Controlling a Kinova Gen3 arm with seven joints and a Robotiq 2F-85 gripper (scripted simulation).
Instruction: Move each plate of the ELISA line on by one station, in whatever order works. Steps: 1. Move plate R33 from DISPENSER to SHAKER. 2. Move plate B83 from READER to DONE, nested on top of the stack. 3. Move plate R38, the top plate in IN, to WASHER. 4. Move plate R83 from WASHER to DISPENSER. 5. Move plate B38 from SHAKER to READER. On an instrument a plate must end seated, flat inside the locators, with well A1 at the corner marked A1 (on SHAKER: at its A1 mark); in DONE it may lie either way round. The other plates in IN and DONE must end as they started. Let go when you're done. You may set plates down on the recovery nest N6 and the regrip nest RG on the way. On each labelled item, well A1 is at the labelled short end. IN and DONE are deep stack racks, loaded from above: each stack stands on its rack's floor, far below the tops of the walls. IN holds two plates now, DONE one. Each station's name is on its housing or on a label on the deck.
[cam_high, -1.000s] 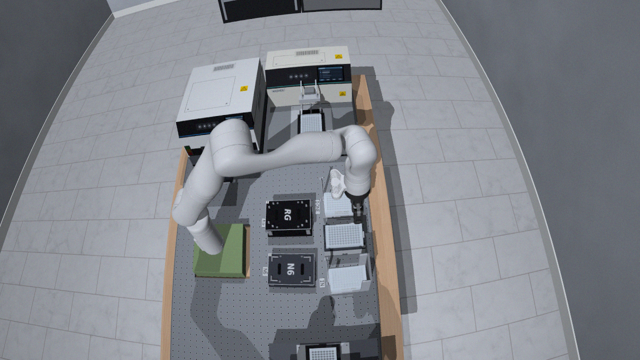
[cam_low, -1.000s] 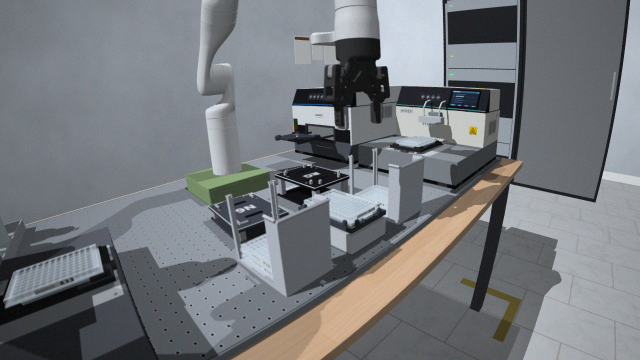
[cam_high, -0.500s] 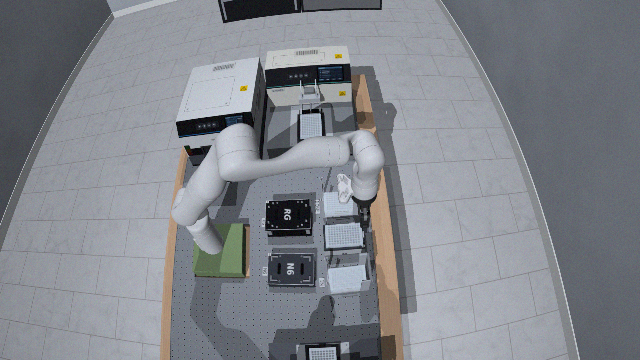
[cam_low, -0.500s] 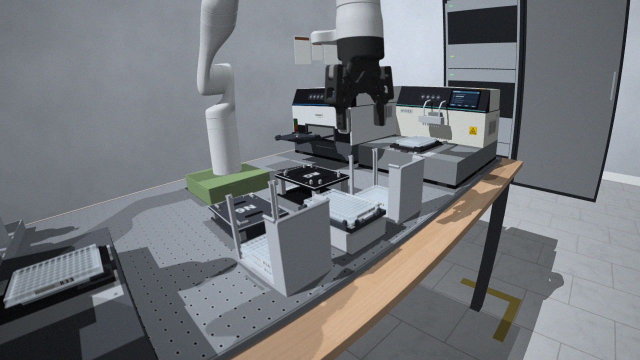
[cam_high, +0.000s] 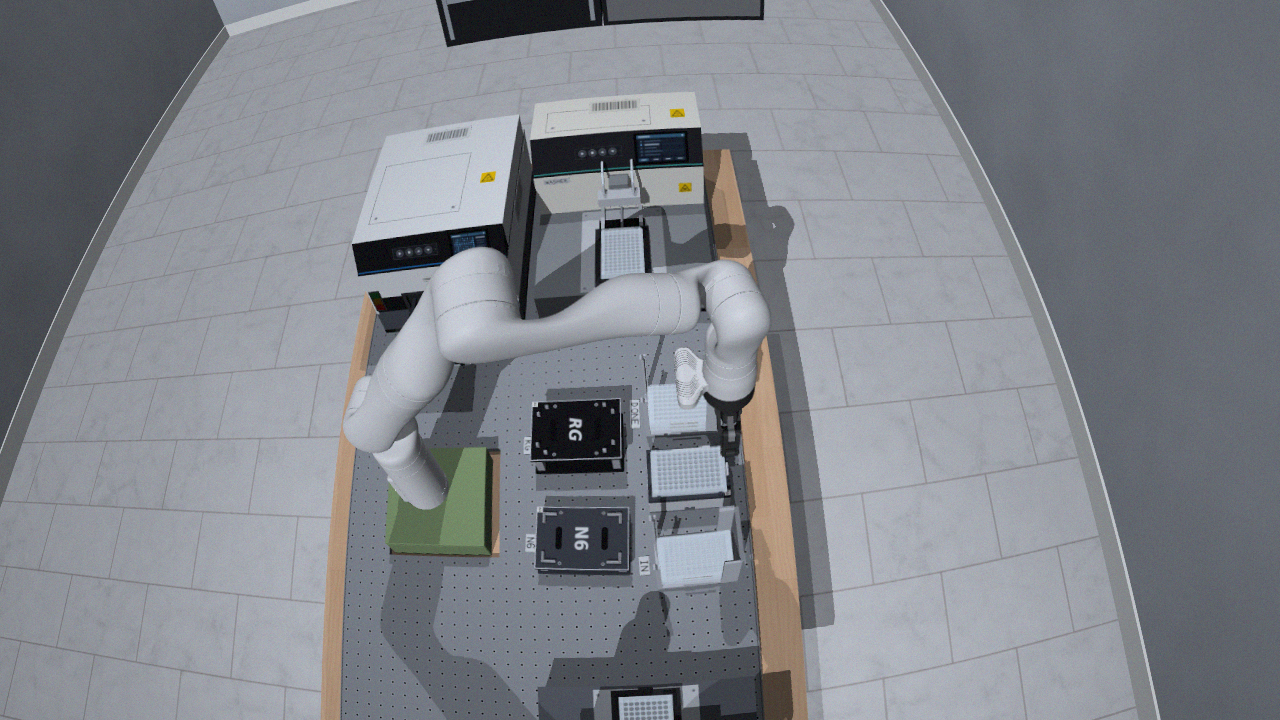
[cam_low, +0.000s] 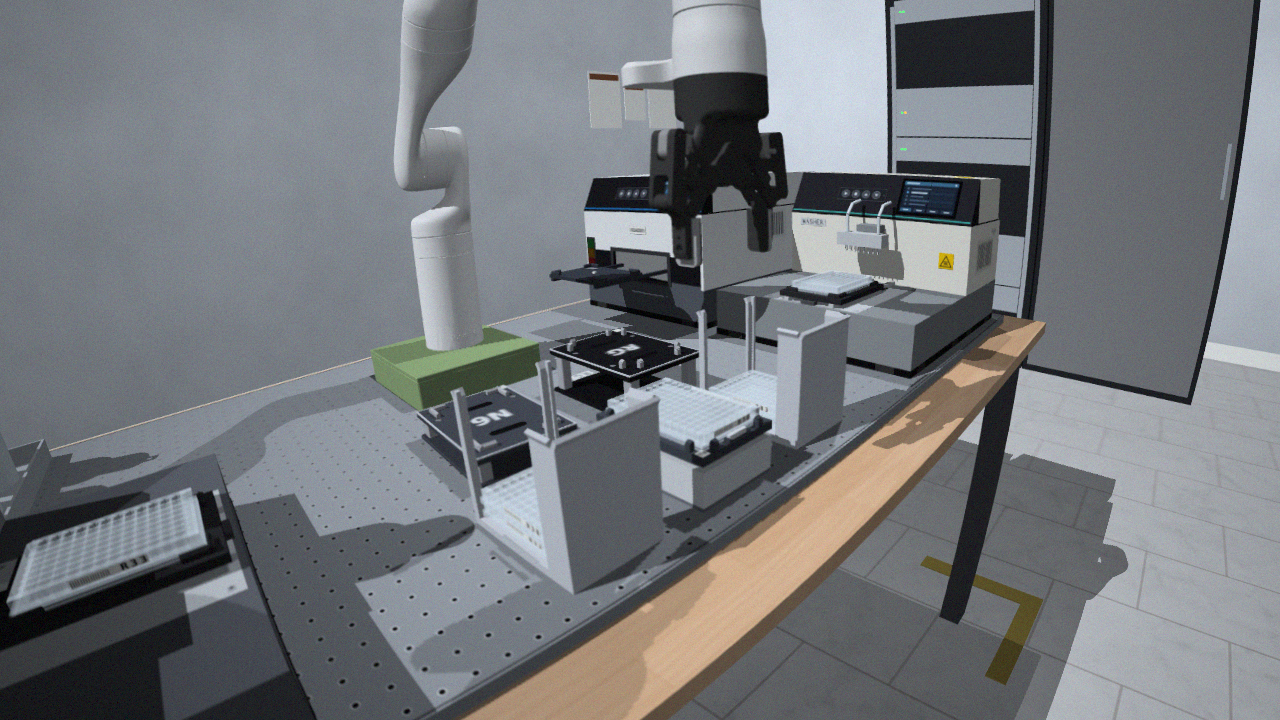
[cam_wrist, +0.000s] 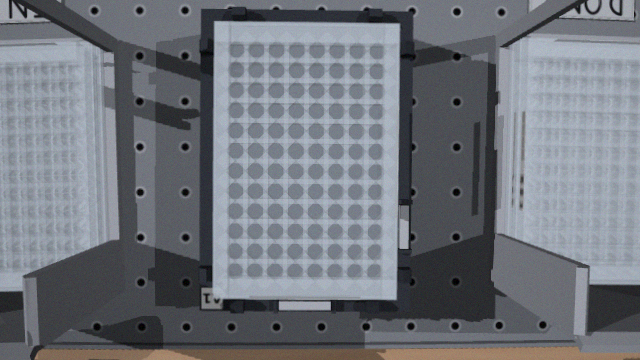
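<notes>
The plate B38 lies 6 cm behind my hand and 16 cm below it. Round my hand: RG nest (25 cm behind, 9 cm to the left, 16 cm below); then plate R38 (5 cm behind, 15 cm to the right, 19 cm below); then plate B83 (6 cm behind, 15 cm to the left, 19 cm below).
</notes>
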